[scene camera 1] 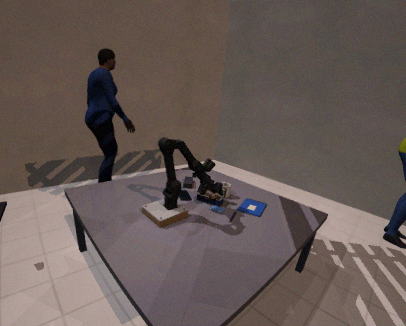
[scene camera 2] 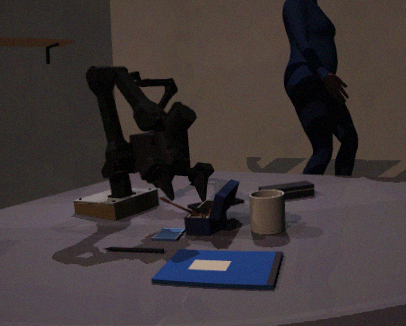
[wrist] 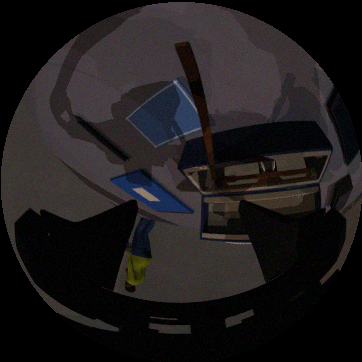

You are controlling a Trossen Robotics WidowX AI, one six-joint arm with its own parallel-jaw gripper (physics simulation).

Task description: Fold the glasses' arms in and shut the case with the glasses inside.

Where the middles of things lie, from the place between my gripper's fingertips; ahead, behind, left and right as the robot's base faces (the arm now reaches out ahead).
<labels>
I see my gripper 30 mm past the blue card (wrist: 169, 113), 40 mm to the left of it and 80 mm above it. From my hand the other things lie so: blue glasses case (scene camera 2: 224, 198) (10 mm ahead, 80 mm to the left, 30 mm below); brown glasses (wrist: 289, 169) (40 mm behind, 70 mm to the left, 40 mm below); blue notebook (wrist: 139, 184) (200 mm ahead, 130 mm to the right, 70 mm below).
</labels>
